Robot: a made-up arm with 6 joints. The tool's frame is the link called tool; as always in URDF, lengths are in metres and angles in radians. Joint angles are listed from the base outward.
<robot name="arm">
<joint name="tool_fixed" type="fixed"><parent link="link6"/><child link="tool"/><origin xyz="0 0 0" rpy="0 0 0"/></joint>
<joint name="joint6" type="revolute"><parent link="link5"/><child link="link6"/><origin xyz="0 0 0.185" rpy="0 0 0"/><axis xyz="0 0 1"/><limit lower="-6.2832" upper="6.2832"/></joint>
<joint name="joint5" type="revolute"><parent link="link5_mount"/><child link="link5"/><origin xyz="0 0 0" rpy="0 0 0"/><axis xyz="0 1 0"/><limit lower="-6.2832" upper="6.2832"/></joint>
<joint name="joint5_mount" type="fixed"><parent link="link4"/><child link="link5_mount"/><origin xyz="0 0 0" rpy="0 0 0"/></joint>
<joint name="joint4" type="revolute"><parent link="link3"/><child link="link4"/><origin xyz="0 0 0.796" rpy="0 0 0"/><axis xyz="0 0 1"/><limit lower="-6.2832" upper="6.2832"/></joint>
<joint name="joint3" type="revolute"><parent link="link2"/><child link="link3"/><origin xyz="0 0 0.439" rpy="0 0 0"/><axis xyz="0 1 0"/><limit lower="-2.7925" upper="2.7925"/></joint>
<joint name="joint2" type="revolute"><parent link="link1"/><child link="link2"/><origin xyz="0 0.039 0" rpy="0 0 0"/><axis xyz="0 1 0"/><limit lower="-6.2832" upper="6.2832"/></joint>
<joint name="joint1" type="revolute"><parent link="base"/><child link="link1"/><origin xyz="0 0 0.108" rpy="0 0 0"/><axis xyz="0 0 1"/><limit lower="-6.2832" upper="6.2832"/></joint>
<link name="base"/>
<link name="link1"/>
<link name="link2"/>
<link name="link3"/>
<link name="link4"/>
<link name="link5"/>
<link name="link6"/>
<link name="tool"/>
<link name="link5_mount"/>
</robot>
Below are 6 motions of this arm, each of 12 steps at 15 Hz.
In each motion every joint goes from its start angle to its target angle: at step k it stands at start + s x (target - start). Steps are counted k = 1, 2, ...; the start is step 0. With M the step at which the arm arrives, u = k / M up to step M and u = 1 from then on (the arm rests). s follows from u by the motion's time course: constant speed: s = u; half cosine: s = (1 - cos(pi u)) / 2; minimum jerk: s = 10 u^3 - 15 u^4 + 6 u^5.
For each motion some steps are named. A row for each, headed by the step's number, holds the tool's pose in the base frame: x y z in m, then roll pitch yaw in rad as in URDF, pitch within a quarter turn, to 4 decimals.
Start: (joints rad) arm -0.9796 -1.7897 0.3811 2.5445 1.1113 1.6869
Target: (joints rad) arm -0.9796 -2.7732 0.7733 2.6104 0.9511 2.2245
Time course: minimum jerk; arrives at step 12
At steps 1, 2, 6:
1: -0.6242 1.1670 0.0144 2.4328 0.5133 -2.7661
2: -0.6233 1.1647 -0.0141 2.4418 0.5042 -2.7695
6: -0.5649 1.0637 -0.4299 2.5828 0.3817 -2.8512

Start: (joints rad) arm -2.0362 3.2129 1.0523 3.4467 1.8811 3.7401
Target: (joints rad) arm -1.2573 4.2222 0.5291 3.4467 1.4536 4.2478
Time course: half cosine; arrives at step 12
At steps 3, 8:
3: 0.2375 0.6913 -0.7553 2.9631 0.6721 0.4634
8: -0.1473 1.0943 -0.4305 -3.0300 0.2932 0.7125

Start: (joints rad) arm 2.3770 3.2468 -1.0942 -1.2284 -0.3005 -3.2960
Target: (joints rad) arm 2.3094 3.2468 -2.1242 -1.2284 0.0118 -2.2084
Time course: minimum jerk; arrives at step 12
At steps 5, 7, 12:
5: -0.6927 0.5938 -0.5349 1.7602 -0.5915 -2.2820
7: -0.6820 0.6339 -0.2334 1.3769 -0.8795 -2.1379
12: -0.5917 0.5950 0.0959 0.5409 -1.0457 -1.4513

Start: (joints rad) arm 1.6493 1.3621 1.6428 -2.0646 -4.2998 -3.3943
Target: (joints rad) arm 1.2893 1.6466 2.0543 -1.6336 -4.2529 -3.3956
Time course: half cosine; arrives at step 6
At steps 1, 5, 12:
1: 0.0810 0.5768 -0.5208 -0.3209 1.0897 0.1228
5: 0.1479 0.0656 -0.5470 -1.0994 0.7124 -1.1951
12: 0.1403 0.0299 -0.5359 -1.1157 0.6644 -1.2529

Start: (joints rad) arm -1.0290 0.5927 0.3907 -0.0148 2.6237 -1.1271
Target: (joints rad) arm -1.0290 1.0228 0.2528 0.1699 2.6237 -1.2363
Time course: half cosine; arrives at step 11
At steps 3, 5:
3: 0.4804 -0.7196 0.6992 2.6592 -0.1911 -2.9649
5: 0.5115 -0.7627 0.6224 2.5692 -0.1623 -2.9026

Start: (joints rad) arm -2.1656 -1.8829 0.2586 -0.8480 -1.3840 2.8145
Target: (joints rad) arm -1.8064 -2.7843 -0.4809 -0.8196 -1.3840 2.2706
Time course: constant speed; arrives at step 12
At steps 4, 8, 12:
4: 0.6011 0.7879 -0.7139 -2.6877 -0.7673 -1.3775
8: 0.3353 0.4063 -1.0469 2.5398 -1.0048 -0.3030
12: 0.1503 -0.1101 -1.1120 1.6947 -0.6055 0.5002

